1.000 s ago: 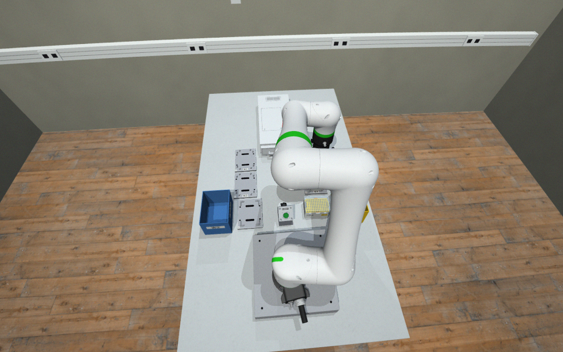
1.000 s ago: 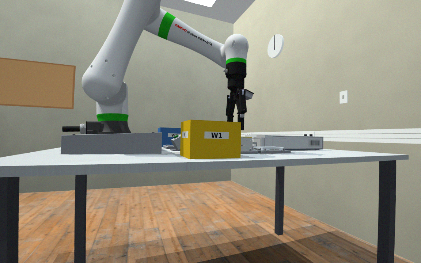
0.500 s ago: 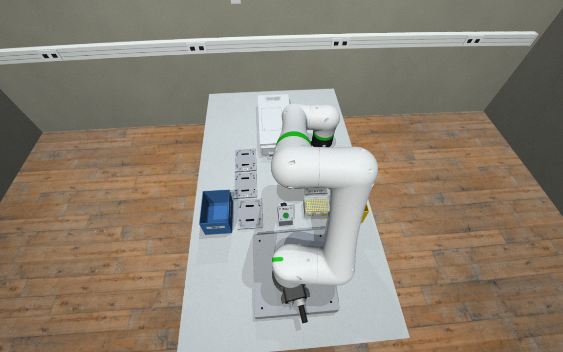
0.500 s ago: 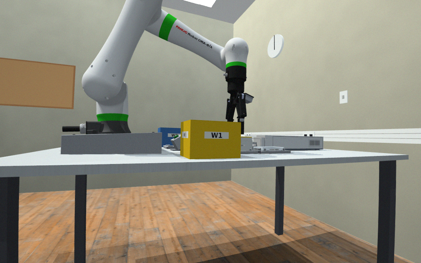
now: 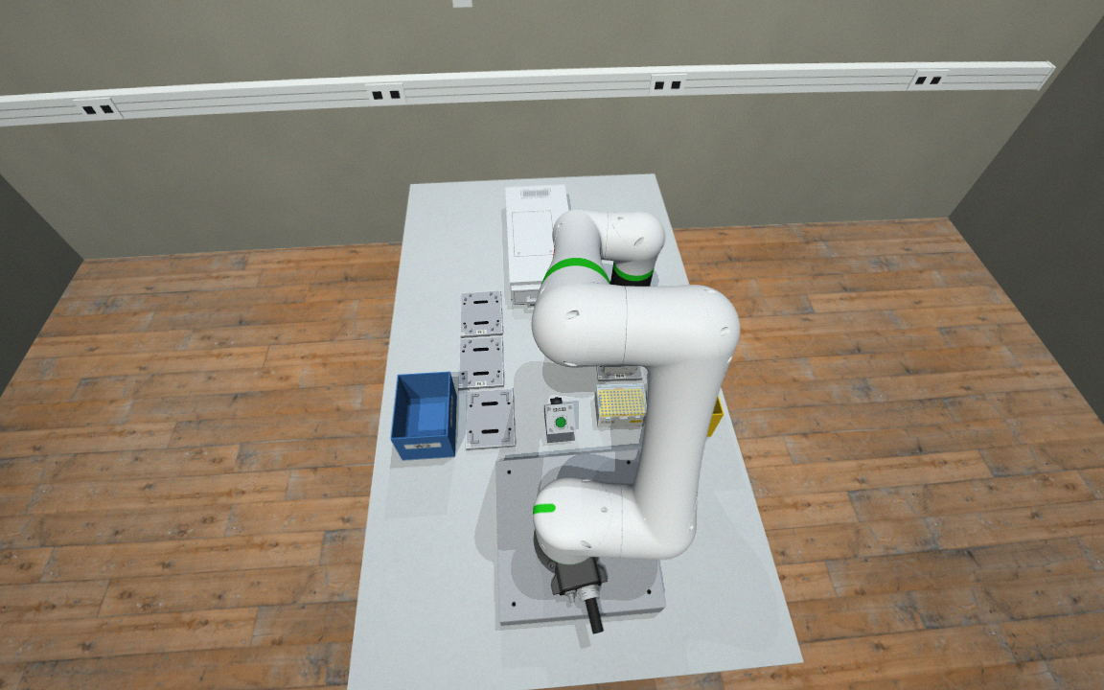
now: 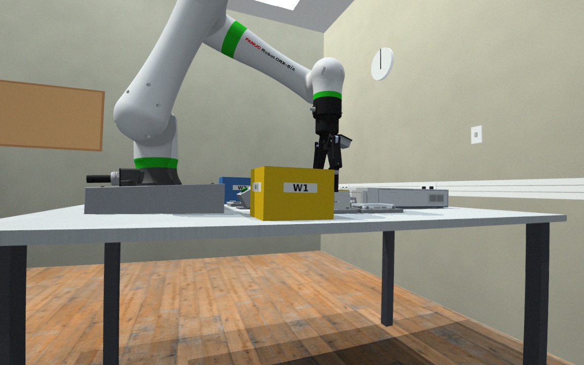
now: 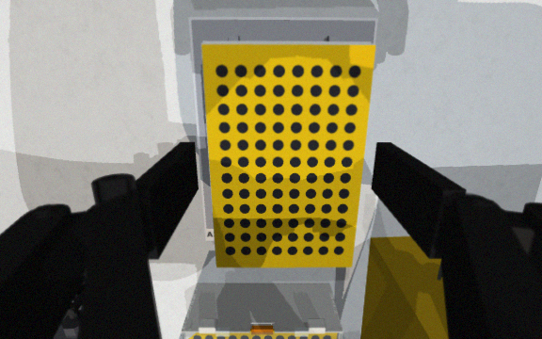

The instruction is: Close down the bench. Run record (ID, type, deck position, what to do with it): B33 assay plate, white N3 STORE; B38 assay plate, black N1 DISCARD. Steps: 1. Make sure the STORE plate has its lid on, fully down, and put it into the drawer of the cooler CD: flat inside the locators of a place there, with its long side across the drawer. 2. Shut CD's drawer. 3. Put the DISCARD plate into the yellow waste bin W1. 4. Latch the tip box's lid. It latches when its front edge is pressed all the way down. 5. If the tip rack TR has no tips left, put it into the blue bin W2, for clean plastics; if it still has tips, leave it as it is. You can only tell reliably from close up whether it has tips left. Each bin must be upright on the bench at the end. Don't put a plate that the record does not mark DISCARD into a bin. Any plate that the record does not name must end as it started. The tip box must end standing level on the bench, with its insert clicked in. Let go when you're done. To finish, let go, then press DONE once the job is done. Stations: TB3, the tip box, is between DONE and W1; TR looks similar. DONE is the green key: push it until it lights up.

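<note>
The tip rack TR lies 4 cm below my hand and 1 cm behind it. Round my hand: nest N4: 8 cm below; then N2 label: 11 cm ahead, 8 cm below, 2 cm to the right; then N4 nest label: 8 cm below, 7 cm behind, 1 cm to the left.
</note>
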